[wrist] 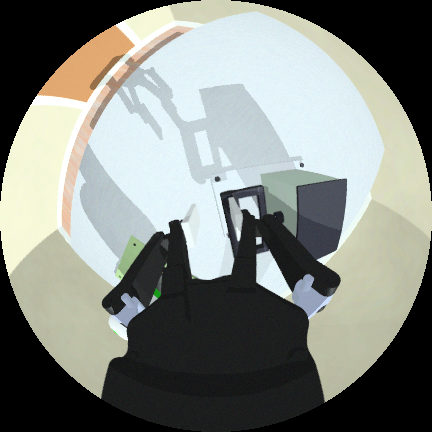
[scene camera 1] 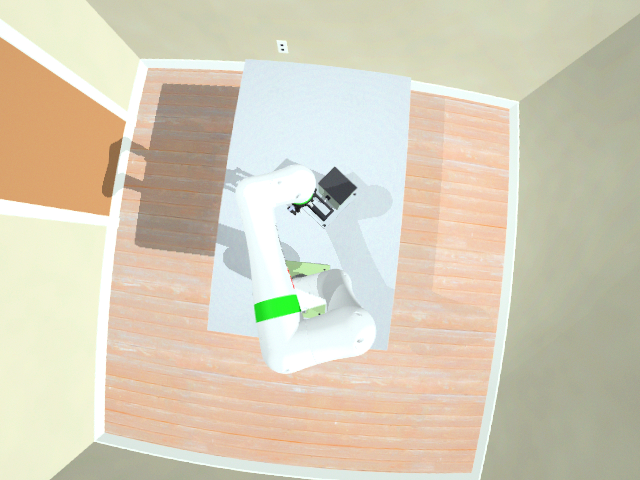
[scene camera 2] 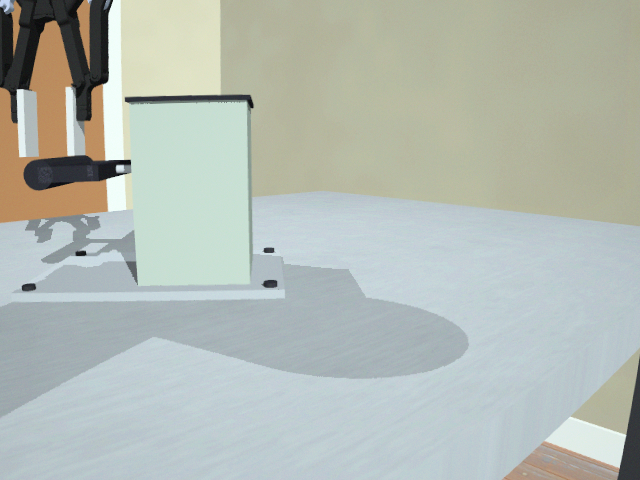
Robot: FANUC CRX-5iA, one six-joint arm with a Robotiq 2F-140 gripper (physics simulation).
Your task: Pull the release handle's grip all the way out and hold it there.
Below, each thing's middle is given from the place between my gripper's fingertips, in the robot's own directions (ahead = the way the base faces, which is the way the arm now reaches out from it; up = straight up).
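Scene:
The bolted base plate [wrist: 242, 177] is what I am looking at, and it sits 9 cm ahead of my hand. The plate is also 9 cm to the right of my hand, and 12 cm below it.

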